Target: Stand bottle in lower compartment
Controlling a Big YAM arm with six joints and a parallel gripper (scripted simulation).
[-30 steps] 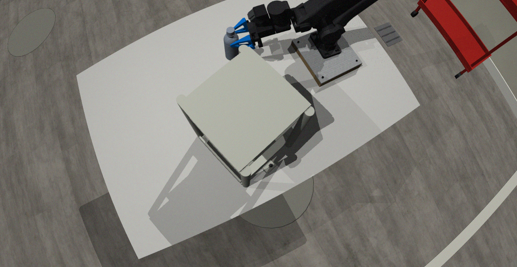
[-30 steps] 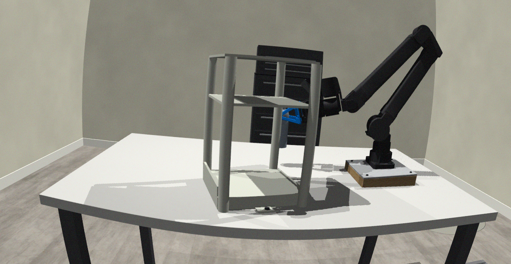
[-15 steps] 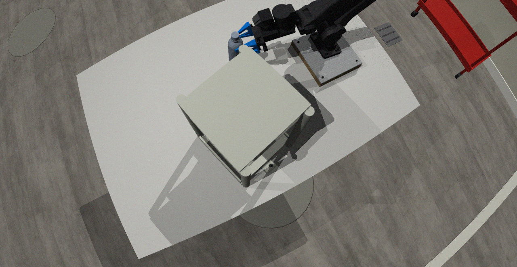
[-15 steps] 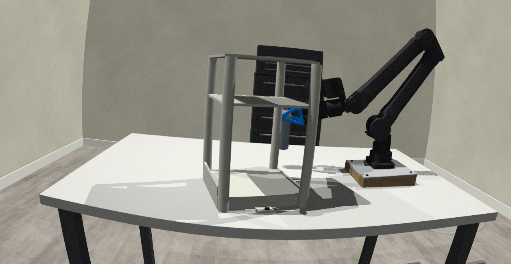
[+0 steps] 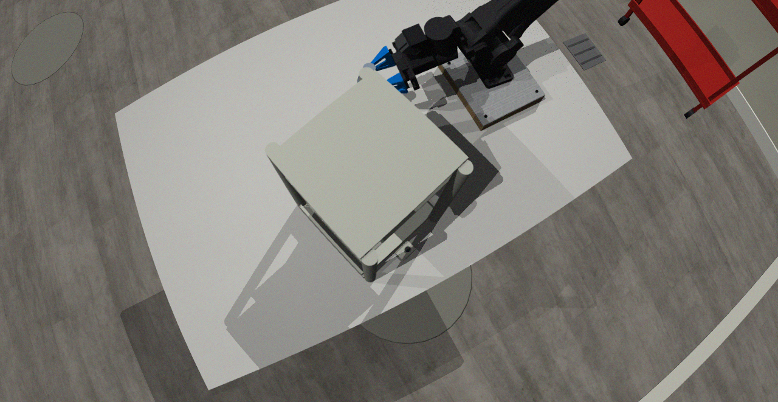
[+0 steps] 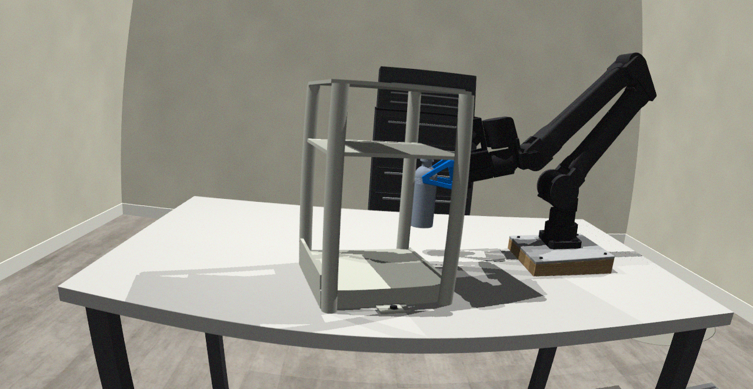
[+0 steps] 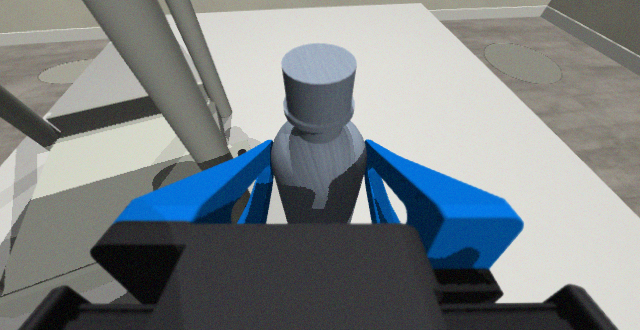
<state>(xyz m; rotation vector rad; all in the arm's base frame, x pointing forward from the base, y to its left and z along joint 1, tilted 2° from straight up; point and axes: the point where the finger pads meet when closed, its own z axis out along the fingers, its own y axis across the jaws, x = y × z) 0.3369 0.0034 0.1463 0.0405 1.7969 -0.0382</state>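
The grey bottle lies right at my hand. Also, from my hand: shelving unit 10 cm ahead, 22 cm to the left, 1 cm above.
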